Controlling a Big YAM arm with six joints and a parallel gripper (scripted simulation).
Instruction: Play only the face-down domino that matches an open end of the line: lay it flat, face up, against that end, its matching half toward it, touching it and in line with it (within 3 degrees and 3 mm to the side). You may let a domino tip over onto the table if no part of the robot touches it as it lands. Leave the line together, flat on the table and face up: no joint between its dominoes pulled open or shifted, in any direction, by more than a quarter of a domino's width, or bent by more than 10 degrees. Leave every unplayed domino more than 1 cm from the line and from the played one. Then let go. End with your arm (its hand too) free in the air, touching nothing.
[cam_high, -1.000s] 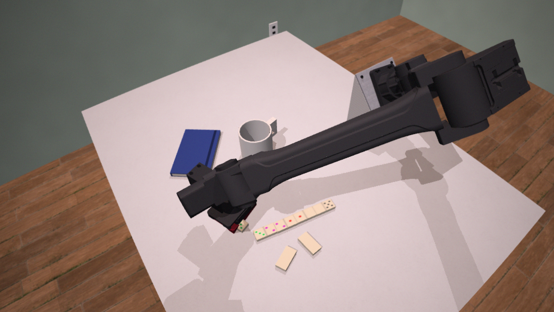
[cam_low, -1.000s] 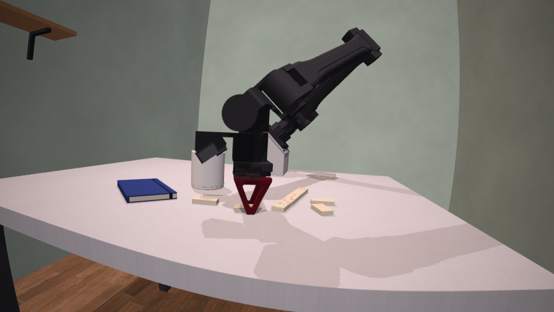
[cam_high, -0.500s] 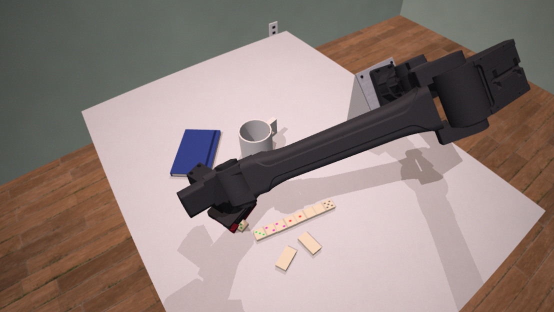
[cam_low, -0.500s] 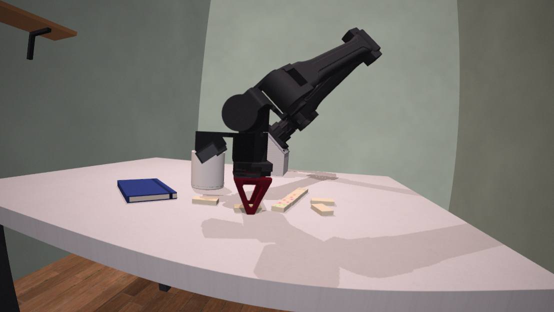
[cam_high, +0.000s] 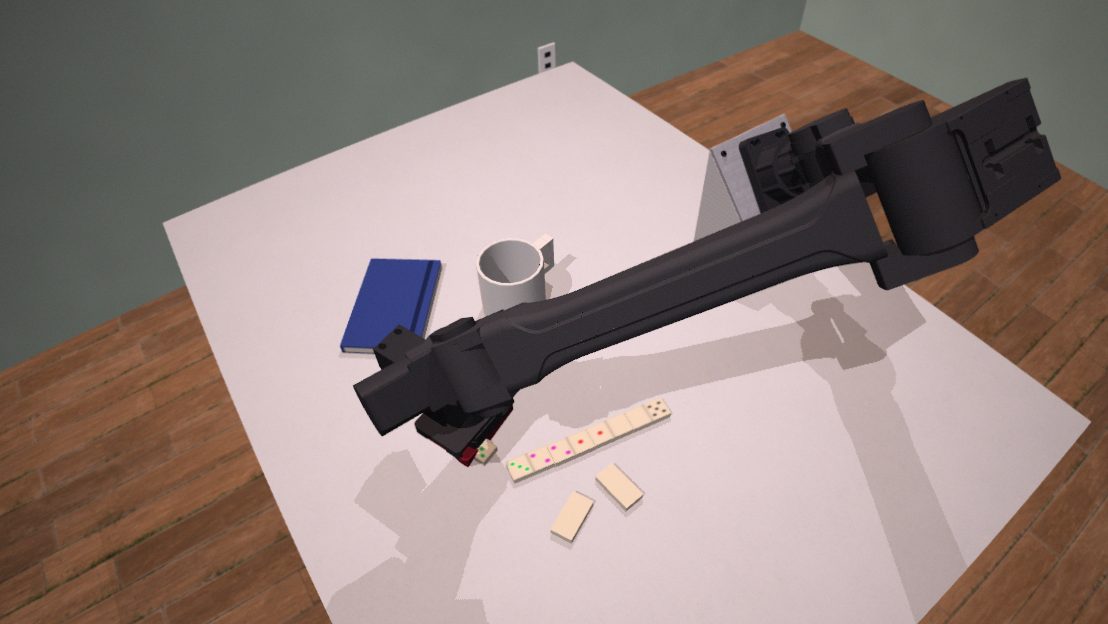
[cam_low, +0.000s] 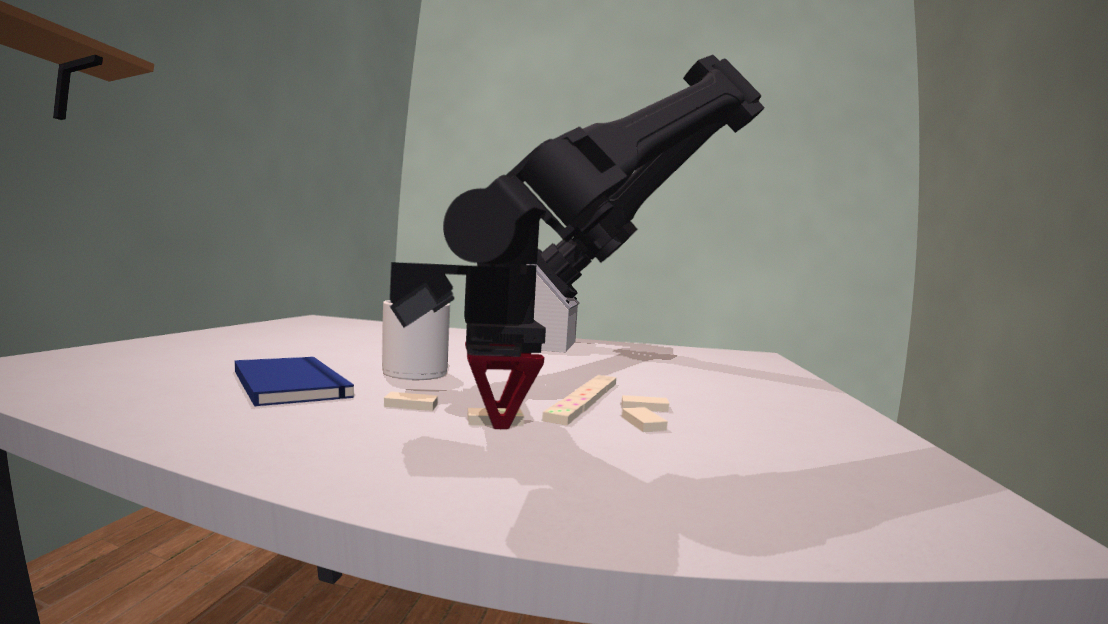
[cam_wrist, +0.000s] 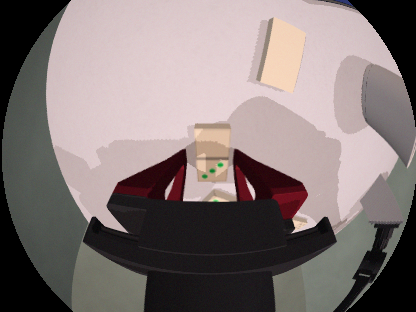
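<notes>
Right now the domino is right at my hand. From my hand the other things lie so: white mug 16 cm behind, 18 cm to the right, 3 cm above; then blue notebook 1 cm behind, 27 cm to the right.
</notes>
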